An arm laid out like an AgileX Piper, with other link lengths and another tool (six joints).
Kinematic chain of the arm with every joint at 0, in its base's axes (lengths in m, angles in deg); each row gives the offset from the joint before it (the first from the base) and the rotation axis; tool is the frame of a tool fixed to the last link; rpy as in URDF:
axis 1: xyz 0 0 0.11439 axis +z
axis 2: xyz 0 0 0 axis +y
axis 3: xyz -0.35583 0 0.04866 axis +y
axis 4: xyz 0.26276 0 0.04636 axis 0.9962 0 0.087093
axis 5: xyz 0 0 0 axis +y
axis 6: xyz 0.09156 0 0.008 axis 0.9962 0 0.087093
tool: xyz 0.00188 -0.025 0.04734 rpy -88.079 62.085 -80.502
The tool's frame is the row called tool.
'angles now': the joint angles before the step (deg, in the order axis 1, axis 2, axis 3, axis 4, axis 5, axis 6). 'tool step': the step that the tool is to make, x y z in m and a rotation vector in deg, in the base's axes. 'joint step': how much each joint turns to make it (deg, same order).
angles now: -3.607 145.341 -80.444 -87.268 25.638 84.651
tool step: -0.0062 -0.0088 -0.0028 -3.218 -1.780 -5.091
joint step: 0.001 1.116 -0.027 -3.026 5.150 6.720
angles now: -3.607 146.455 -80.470 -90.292 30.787 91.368
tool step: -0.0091 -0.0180 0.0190 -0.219 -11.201 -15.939
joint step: 0.000 -0.069 -2.205 1.026 7.591 15.773
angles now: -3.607 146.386 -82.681 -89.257 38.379 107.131
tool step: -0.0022 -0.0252 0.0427 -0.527 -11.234 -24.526
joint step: -0.903 -0.109 -11.018 16.682 13.657 3.448
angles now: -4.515 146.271 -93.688 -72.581 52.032 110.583
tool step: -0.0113 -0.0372 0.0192 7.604 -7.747 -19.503
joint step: -4.211 0.005 -9.279 16.465 5.934 0.245
